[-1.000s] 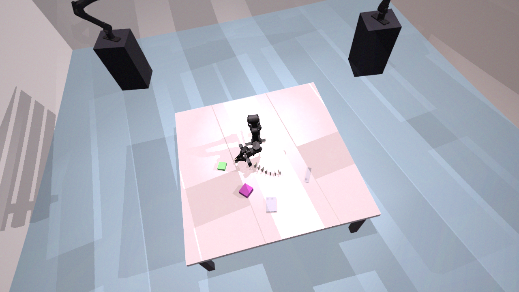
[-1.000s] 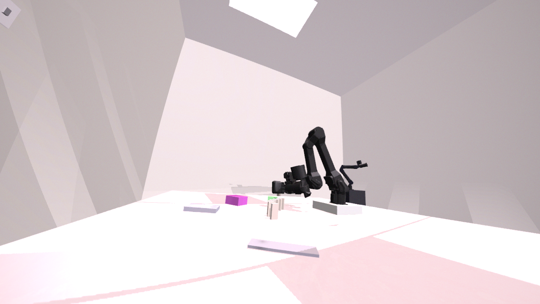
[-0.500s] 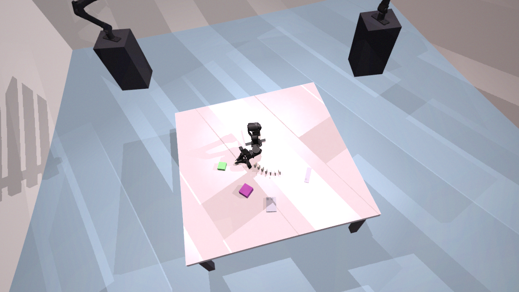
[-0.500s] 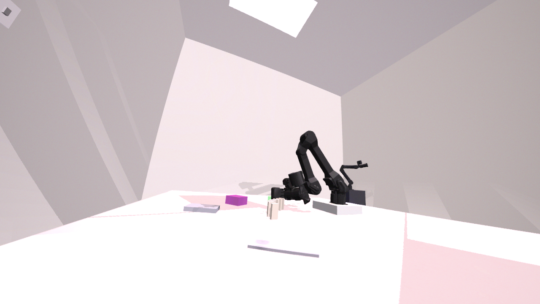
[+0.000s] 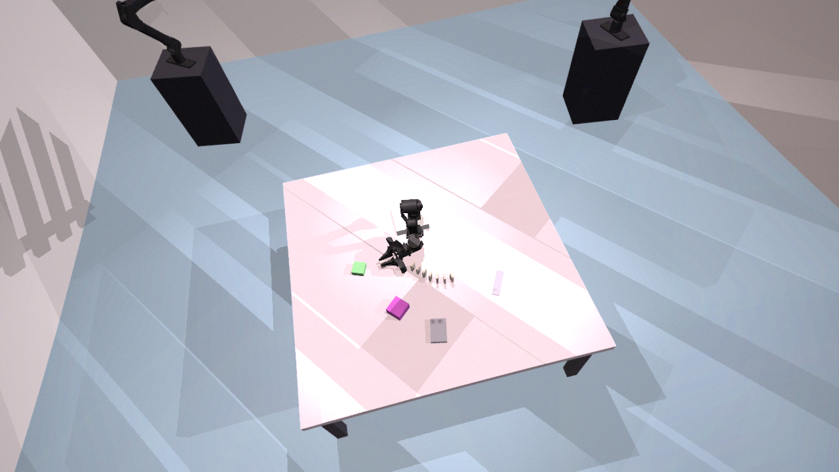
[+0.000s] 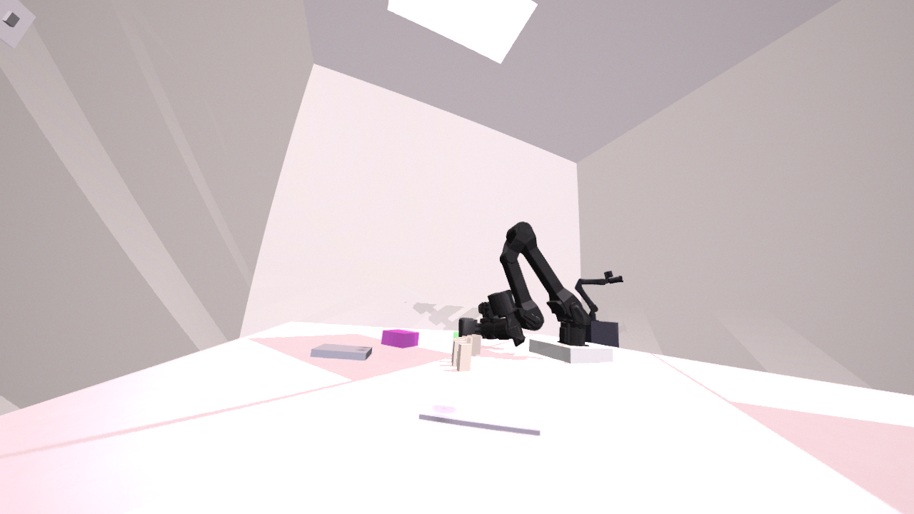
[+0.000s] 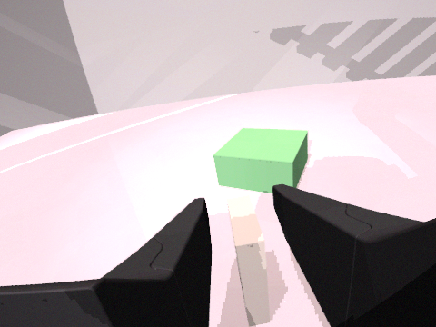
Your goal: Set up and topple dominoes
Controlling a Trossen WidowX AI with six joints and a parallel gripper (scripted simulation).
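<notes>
My gripper tip is 10 cm to the left of the green block and 3 cm above it. Also, from my gripper tip: flat plate 34 cm ahead, 25 cm to the left, 4 cm below; flat strip 13 cm ahead, 54 cm to the left, 4 cm below; magenta block 23 cm ahead, 8 cm to the left, 3 cm below.
</notes>
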